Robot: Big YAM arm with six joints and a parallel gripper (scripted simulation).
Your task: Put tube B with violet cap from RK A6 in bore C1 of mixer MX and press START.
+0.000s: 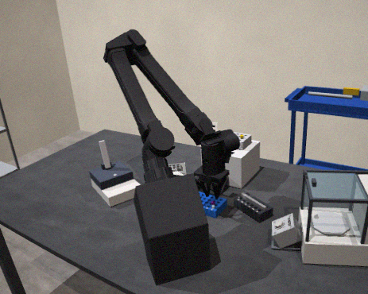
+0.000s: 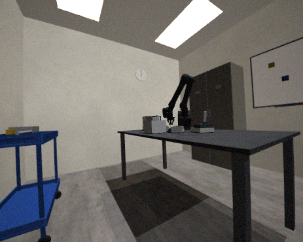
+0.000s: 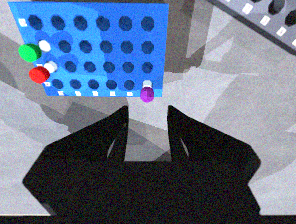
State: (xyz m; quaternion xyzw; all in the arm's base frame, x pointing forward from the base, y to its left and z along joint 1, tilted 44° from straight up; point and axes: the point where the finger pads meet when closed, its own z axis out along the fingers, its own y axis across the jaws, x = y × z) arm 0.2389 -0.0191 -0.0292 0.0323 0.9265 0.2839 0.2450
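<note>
The tube B lies 50 mm below my hand. From my hand the other things lie so: blue rack RK 30 mm ahead, 50 mm to the left, 70 mm below; then dry block DB 90 mm ahead, 260 mm to the left, 50 mm below; then dark magnet block MG 90 mm ahead, 110 mm to the right, 60 mm below.
</note>
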